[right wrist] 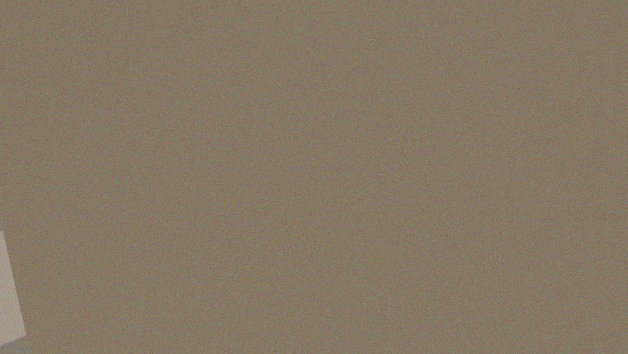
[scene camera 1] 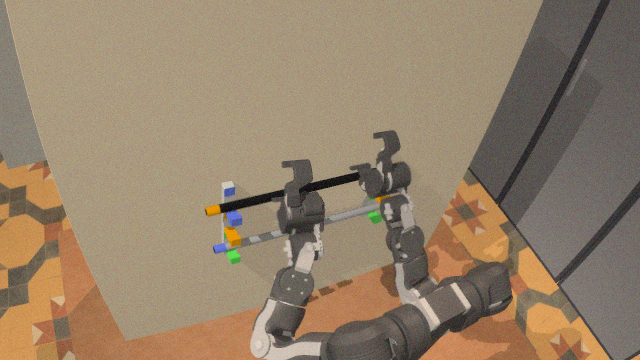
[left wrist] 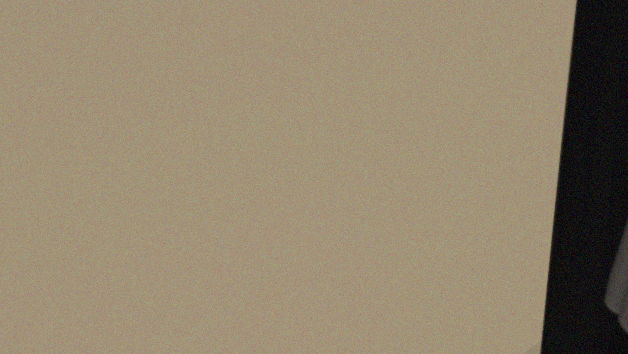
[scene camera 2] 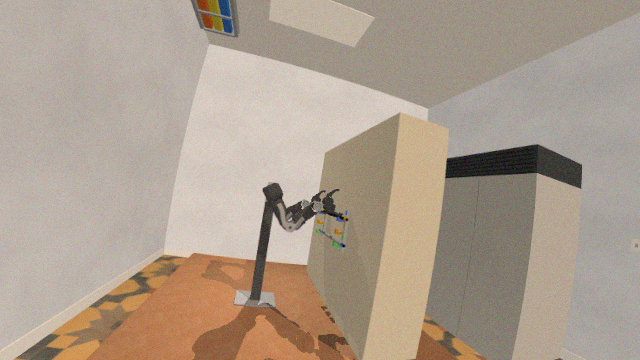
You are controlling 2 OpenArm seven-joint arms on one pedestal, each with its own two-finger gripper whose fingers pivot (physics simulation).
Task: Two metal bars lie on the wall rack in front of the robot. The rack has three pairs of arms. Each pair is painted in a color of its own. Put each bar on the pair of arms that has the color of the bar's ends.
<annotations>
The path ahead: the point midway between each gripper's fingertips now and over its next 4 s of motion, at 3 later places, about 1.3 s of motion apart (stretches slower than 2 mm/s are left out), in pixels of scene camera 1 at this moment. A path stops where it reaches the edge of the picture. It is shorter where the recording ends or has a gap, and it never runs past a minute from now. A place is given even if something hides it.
My left gripper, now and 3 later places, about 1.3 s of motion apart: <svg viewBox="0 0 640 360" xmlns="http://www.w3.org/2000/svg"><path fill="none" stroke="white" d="M288 179L294 211L283 209L278 189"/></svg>
My right gripper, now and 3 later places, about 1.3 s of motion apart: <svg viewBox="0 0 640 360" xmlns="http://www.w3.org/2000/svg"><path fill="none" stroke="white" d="M370 149L382 175L365 175L356 168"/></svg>
</annotations>
